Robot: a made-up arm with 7 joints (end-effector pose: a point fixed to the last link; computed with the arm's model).
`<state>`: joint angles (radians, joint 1 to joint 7).
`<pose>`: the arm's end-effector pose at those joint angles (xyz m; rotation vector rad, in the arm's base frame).
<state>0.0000 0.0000 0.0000 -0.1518 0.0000 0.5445 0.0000</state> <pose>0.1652 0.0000 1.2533 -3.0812 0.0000 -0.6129</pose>
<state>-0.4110 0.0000 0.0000 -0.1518 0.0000 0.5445 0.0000</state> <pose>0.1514 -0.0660 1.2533 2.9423 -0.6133 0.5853</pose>
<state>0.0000 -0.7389 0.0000 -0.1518 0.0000 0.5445 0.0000</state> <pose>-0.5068 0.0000 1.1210 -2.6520 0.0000 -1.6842</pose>
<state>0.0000 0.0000 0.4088 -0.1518 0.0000 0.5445 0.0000</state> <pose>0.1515 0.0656 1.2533 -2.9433 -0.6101 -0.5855</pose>
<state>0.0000 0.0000 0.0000 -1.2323 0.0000 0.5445 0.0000</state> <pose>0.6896 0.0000 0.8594 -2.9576 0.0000 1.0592</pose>
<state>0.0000 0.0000 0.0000 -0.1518 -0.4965 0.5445 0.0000</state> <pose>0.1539 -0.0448 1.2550 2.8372 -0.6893 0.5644</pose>
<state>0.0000 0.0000 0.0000 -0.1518 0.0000 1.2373 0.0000</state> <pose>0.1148 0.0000 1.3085 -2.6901 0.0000 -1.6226</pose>
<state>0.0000 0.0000 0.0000 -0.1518 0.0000 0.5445 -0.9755</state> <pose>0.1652 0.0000 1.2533 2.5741 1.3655 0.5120</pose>
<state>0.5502 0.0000 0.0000 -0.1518 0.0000 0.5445 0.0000</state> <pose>0.1408 0.0864 1.2533 -2.8693 -0.8099 -0.5707</pose>
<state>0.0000 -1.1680 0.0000 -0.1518 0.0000 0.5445 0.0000</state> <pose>-0.7943 0.0000 0.8375 -2.2326 0.0000 -2.2102</pose>
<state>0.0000 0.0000 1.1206 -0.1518 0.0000 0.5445 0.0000</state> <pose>0.0719 0.1487 1.2533 -2.4507 -1.5375 -0.4875</pose>
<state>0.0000 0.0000 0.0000 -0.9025 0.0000 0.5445 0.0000</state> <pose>0.5800 0.0000 1.0377 -3.0914 0.0000 0.5593</pose>
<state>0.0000 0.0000 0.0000 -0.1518 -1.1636 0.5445 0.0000</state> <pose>0.1090 -0.0864 1.2619 2.3061 -1.4538 0.4587</pose>
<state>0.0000 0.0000 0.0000 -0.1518 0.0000 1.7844 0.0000</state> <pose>0.0567 0.0000 1.3210 -2.1517 0.0000 -2.2890</pose>
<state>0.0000 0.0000 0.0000 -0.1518 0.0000 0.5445 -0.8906</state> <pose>0.1652 0.0000 1.2533 2.6412 1.2606 0.5254</pose>
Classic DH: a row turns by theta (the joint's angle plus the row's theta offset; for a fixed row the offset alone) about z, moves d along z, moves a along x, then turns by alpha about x. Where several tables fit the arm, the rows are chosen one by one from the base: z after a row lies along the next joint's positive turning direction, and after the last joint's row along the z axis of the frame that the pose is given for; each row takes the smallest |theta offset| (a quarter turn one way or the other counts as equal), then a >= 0, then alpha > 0; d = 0 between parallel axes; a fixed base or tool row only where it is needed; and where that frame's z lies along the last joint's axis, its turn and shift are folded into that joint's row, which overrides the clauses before.
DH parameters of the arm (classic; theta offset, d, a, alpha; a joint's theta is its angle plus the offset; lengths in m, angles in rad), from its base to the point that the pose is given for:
joint 1: 0 0.3195 0 -1.5708
joint 2: 0 0 0 1.5708
joint 3: 0 0.2996 0.099 1.5708
joint 4: 0 0 -0.1246 -1.5708
joint 5: 0 0.5799 0 1.5708
joint 6: 0 0 0.11 1.5708
joint 7: 0 0 0 0

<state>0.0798 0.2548 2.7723 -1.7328 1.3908 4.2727 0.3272</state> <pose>-0.4505 0.2223 0.7970 -1.4637 0.1539 0.4135</pose>
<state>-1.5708 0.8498 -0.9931 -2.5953 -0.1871 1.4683 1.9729</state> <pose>-0.4654 -0.0255 -0.0586 -1.4273 -1.1323 -2.2014</pose>
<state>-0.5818 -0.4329 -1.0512 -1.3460 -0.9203 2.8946 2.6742</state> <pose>-0.2031 -0.4896 1.0476 0.8425 1.6461 -2.2324</pose>
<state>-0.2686 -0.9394 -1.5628 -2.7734 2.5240 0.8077 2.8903</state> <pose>0.0854 -0.5525 0.2117 -0.3312 -0.5461 1.6845</pose>
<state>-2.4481 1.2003 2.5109 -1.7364 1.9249 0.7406 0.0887</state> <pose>0.1907 -0.3514 1.0645 -0.6465 -1.4801 -0.0912</pose>
